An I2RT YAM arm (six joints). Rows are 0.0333 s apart.
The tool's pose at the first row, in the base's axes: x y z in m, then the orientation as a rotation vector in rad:
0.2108, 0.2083, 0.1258, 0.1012, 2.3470, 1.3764
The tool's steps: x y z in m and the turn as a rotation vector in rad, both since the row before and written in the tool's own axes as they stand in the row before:
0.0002, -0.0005, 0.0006, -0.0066, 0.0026, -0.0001
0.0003, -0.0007, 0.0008, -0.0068, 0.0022, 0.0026
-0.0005, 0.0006, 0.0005, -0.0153, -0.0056, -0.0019
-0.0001, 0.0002, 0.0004, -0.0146, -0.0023, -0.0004
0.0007, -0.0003, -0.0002, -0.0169, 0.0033, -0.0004
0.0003, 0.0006, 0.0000, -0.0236, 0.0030, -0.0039
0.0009, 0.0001, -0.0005, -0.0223, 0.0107, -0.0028
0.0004, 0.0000, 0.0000, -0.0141, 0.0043, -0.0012
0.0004, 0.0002, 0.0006, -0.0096, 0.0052, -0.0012
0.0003, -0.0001, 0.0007, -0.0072, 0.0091, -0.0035
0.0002, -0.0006, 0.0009, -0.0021, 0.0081, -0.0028
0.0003, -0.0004, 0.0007, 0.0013, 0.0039, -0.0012
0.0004, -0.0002, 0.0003, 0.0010, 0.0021, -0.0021
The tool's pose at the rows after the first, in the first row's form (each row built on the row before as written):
0.2109, 0.2086, 0.1251, 0.0974, 2.3444, 1.3849
0.2110, 0.2090, 0.1241, 0.0970, 2.3420, 1.3948
0.2116, 0.2096, 0.1246, 0.0941, 2.3259, 1.4095
0.2118, 0.2100, 0.1246, 0.0910, 2.3133, 1.4252
0.2111, 0.2099, 0.1242, 0.0833, 2.3034, 1.4455
0.2107, 0.2103, 0.1246, 0.0698, 2.2871, 1.4715
0.2097, 0.2102, 0.1246, 0.0523, 2.2778, 1.4992
0.2093, 0.2103, 0.1245, 0.0437, 2.2700, 1.5160
0.2091, 0.2110, 0.1244, 0.0357, 2.2663, 1.5280
0.2091, 0.2117, 0.1240, 0.0228, 2.2667, 1.5375
0.2093, 0.2123, 0.1231, 0.0128, 2.2704, 1.5413
0.2093, 0.2128, 0.1224, 0.0088, 2.2740, 1.5406
0.2091, 0.2131, 0.1220, 0.0051, 2.2757, 1.5391

